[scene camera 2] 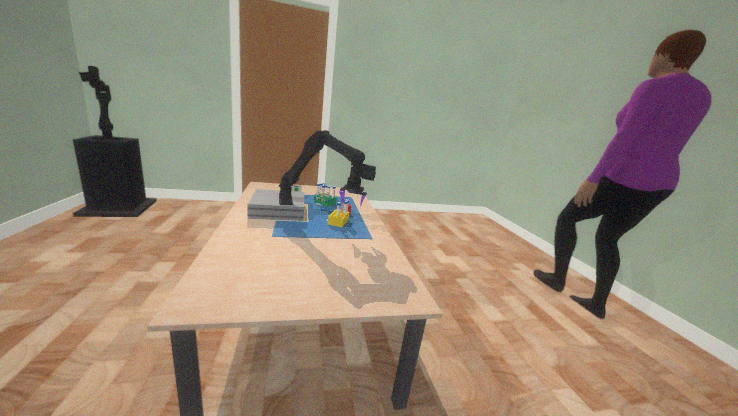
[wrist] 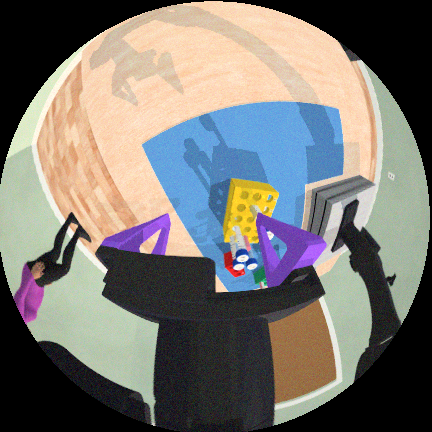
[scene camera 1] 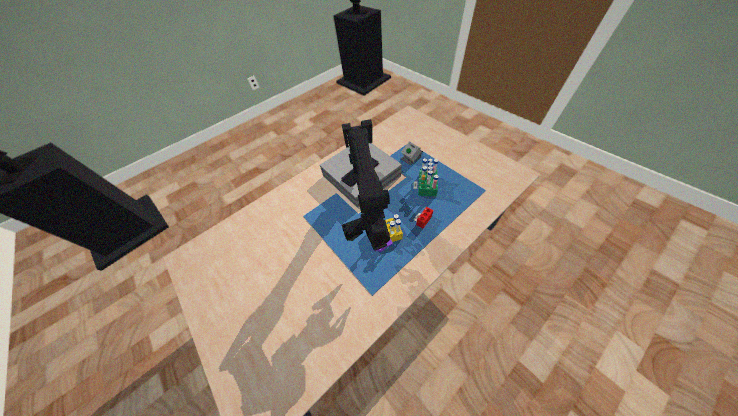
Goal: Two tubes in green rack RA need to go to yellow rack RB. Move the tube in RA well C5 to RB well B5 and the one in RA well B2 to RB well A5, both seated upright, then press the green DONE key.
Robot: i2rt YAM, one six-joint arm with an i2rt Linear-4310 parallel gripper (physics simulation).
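Pixels of known places: gripper, fingertip midpoint: (scene camera 2: 351, 205) (wrist: 212, 217); arm's base at its link origin: (scene camera 2: 285, 199) (wrist: 343, 227).
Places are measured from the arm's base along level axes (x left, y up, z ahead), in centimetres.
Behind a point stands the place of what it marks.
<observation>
My gripper (scene camera 2: 351, 202) {x -24.3, y 5.6, z 33.3 cm} (wrist: 212, 217) {x -24.3, y 5.6, z 33.3 cm} is open, with nothing between its purple fingers. It hangs above and beside the yellow rack RB (scene camera 1: 396, 236) {x -13.1, y -6.7, z 33.8 cm} (scene camera 2: 338, 220) {x -21.5, y -4.5, z 27.6 cm} (wrist: 245, 186) {x -22.0, y -3.4, z 28.0 cm}. Several blue-capped tubes stand in RB; three caps group at its end towards the red block, and another tube is partly hidden by a finger in the wrist view. The green rack RA (scene camera 1: 427, 191) {x 14.0, y -4.9, z 30.1 cm} (scene camera 2: 326, 202) {x 16.1, y -6.7, z 27.2 cm} (wrist: 260, 276) {x 14.4, y -4.5, z 31.0 cm} stands farther along the mat with several white-and-blue-capped tubes. Its wells are too small to tell apart. The green DONE key (scene camera 1: 408, 150) {x 27.2, y -1.1, z 8.1 cm} (scene camera 2: 297, 189) {x 27.0, y -1.5, z 8.7 cm} sits on a grey box near the arm base.
A red block with holes (scene camera 1: 424, 217) (wrist: 232, 265) stands between the racks. All stand on a blue mat (scene camera 1: 372, 281) {x -33.9, y -8.0, z 39.1 cm} (scene camera 2: 291, 230) {x -26.6, y -8.0, z 2.4 cm} (wrist: 280, 120) {x -31.0, y -8.0, z 15.4 cm}. The arm rises from a grey plinth (scene camera 1: 338, 167) {x -5.0, y 0.1, z -10.6 cm} (scene camera 2: 276, 212) {x -11.4, y -4.0, z -5.0 cm}. A person in purple (scene camera 2: 653, 134) (wrist: 28, 300) stands away from the table.
</observation>
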